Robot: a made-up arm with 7 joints. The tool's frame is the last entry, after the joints.
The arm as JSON. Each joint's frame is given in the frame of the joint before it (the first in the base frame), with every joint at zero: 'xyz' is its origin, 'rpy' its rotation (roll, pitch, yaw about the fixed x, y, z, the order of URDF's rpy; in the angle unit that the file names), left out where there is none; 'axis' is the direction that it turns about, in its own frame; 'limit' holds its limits. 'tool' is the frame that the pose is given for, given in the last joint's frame.
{
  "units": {
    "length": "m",
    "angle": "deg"
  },
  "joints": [
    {
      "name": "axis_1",
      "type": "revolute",
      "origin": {
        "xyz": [
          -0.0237,
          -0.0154,
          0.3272
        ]
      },
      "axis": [
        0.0,
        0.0,
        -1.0
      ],
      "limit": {
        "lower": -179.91,
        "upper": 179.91
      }
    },
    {
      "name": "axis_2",
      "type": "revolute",
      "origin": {
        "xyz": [
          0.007,
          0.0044,
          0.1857
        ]
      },
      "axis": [
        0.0,
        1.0,
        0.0
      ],
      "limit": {
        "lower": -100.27,
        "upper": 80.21
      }
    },
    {
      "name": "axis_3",
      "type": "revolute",
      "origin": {
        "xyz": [
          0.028,
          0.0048,
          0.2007
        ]
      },
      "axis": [
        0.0,
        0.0,
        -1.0
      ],
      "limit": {
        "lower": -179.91,
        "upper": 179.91
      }
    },
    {
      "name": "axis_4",
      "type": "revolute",
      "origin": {
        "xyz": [
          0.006,
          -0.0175,
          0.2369
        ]
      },
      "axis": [
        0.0,
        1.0,
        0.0
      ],
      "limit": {
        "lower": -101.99,
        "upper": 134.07
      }
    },
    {
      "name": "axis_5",
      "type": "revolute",
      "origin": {
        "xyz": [
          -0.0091,
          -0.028,
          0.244
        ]
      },
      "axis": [
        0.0,
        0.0,
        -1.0
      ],
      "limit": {
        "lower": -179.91,
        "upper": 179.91
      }
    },
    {
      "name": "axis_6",
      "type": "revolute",
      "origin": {
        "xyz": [
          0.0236,
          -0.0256,
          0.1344
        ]
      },
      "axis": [
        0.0,
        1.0,
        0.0
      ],
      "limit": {
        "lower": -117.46,
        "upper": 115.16
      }
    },
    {
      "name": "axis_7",
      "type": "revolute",
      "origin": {
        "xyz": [
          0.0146,
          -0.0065,
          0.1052
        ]
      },
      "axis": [
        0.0,
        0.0,
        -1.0
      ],
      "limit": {
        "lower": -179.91,
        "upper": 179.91
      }
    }
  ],
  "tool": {
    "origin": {
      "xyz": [
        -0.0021,
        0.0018,
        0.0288
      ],
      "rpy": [
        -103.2,
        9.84,
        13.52
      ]
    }
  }
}
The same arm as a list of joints. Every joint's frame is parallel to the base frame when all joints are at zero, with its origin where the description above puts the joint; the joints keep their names.
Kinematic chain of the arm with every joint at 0, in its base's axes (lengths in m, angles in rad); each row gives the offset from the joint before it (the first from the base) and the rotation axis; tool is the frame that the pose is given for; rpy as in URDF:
axis_1: xyz -0.0237 -0.0154 0.3272 axis -z
axis_2: xyz 0.007 0.0044 0.1857 axis +y
axis_3: xyz 0.028 0.0048 0.2007 axis -z
axis_4: xyz 0.006 -0.0175 0.2369 axis +y
axis_5: xyz -0.0091 -0.028 0.244 axis -z
axis_6: xyz 0.0236 -0.0256 0.1344 axis +y
axis_7: xyz 0.0146 -0.0065 0.1052 axis -z
tool: xyz -0.0021 0.0018 0.0288 rpy -1.8012 0.1717 0.236
Joint limits (rad, base to tool): -3.14..3.14 -1.75..1.3999 -3.14..3.14 -1.7801..2.34 -3.14..3.14 -2.0501..2.0099 -3.14..3.14

